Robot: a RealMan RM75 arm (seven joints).
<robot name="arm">
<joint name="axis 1" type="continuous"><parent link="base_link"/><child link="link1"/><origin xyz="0 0 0.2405"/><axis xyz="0 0 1"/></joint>
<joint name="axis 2" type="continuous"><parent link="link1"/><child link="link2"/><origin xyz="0 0 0" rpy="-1.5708 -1.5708 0"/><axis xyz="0 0 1"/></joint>
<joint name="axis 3" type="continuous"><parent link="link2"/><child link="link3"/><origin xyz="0.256 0 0" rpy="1.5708 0 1.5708"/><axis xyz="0 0 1"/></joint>
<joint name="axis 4" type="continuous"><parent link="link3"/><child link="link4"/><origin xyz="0 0 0" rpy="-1.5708 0 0"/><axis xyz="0 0 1"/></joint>
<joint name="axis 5" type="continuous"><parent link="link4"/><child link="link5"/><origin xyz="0 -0.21 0" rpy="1.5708 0 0"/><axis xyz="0 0 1"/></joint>
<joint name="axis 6" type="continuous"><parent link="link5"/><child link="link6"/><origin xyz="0 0 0" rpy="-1.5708 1.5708 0"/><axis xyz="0 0 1"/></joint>
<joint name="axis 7" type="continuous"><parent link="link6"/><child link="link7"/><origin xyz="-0.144 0 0" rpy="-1.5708 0 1.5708"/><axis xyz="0 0 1"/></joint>
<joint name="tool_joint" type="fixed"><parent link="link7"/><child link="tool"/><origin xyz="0 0 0" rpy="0 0 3.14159"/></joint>
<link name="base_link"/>
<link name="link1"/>
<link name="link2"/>
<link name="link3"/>
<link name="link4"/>
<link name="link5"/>
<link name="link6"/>
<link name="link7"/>
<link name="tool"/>
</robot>
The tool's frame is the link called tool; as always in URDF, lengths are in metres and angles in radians. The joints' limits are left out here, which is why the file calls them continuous.
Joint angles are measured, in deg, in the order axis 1, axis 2, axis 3, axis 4, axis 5, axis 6, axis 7. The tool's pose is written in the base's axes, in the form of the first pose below.
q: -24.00, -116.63, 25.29, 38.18, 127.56, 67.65, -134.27
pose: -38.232 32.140 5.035 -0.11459 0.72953 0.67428 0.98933 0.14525 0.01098
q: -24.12, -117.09, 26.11, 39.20, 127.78, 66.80, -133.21
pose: -38.054 32.429 5.000 -0.07526 0.73206 0.67707 0.99198 0.12411 -0.02393
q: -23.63, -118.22, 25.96, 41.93, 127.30, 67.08, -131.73
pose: -37.704 32.489 5.324 -0.03513 0.71944 0.69367 0.99449 0.09378 -0.04691
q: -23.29, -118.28, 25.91, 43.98, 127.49, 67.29, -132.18
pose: -37.716 32.563 6.152 -0.01914 0.70839 0.70556 0.99365 0.09172 -0.06513
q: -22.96, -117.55, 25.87, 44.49, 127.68, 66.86, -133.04
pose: -38.178 32.532 7.033 -0.02139 0.69757 0.71620 0.99089 0.11008 -0.07763
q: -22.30, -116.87, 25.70, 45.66, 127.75, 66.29, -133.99
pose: -38.760 32.386 8.241 -0.02145 0.67826 0.73451 0.98658 0.13332 -0.09430
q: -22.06, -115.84, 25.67, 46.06, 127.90, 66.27, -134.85
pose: -39.139 32.369 9.284 -0.02051 0.66932 0.74269 0.98354 0.14689 -0.10522
